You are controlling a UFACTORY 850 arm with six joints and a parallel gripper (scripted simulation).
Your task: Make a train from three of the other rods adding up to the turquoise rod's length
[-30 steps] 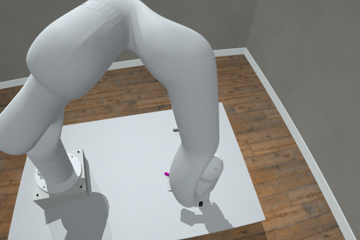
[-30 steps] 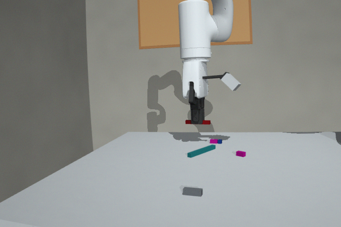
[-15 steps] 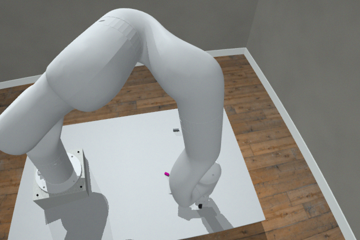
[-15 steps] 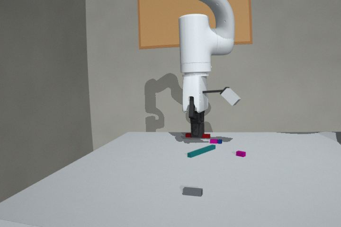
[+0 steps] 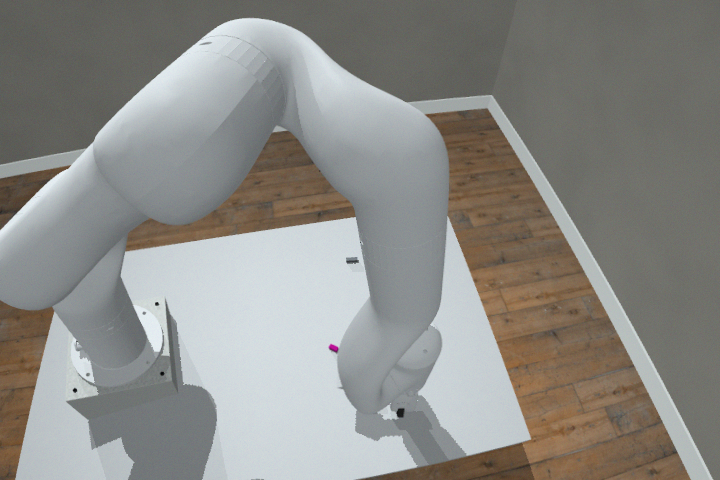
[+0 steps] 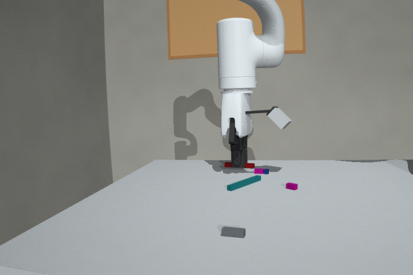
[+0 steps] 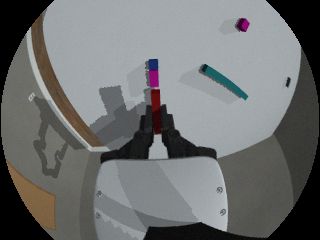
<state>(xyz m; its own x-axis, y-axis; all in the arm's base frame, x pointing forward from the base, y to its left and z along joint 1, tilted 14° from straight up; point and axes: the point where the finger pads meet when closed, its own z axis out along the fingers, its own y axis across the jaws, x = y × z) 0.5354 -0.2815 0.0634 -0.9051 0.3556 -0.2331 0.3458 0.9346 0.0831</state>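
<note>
Right now my hand is 20 mm above the red rod. The rest, counted from my hand: turquoise rod (110 mm to the left, 30 mm below); grey rod (370 mm to the left, 30 mm below, 30 mm ahead); blue rod (60 mm behind, 30 mm below, 20 mm to the left).
</note>
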